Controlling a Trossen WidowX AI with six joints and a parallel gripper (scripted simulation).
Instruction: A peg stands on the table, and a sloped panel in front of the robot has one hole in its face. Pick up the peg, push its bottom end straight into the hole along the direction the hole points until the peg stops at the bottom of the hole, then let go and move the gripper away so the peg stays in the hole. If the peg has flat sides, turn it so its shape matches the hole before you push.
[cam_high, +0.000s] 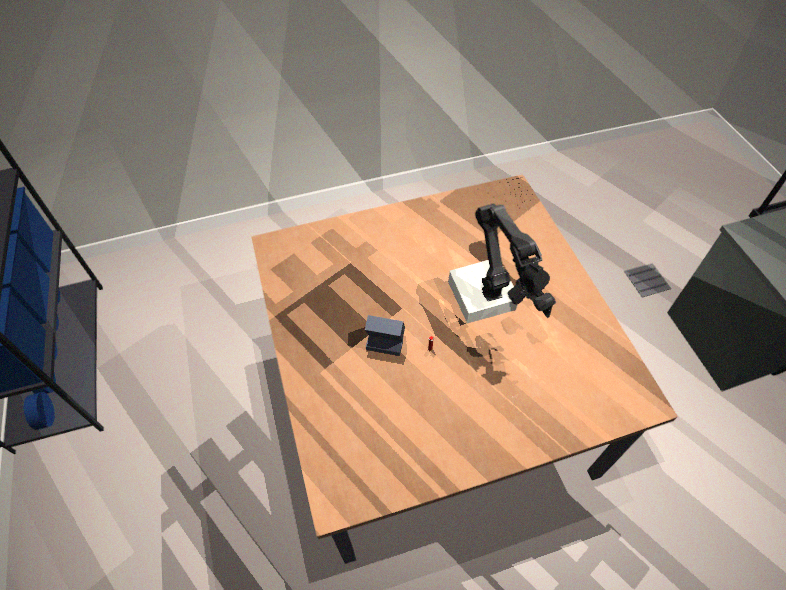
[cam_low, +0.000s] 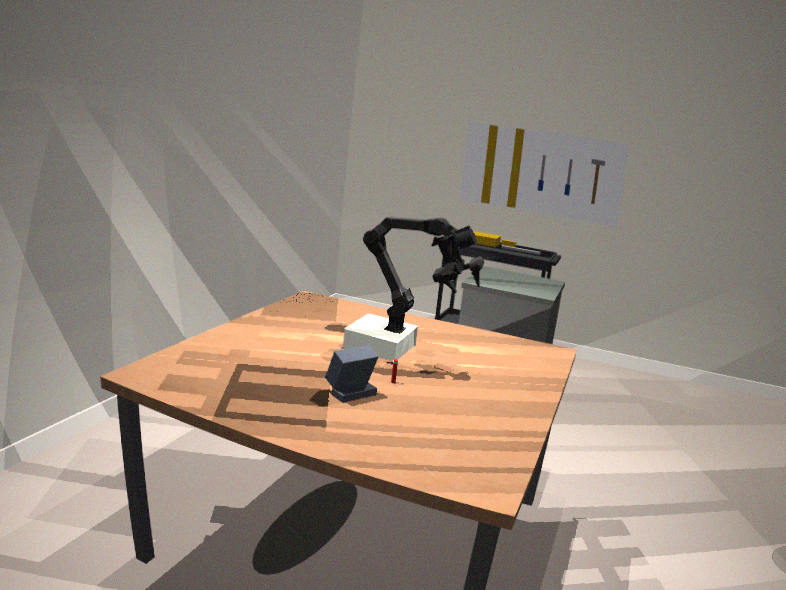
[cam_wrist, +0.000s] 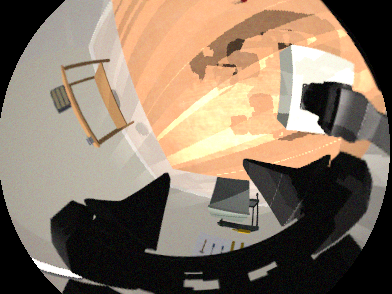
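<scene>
Now: the red peg 35 cm ahead of my gripper tip, 11 cm to the right of it and 21 cm below it. The rest, counted from my gripper tip: sloped panel: 50 cm ahead, 20 cm to the right, 18 cm below.
</scene>
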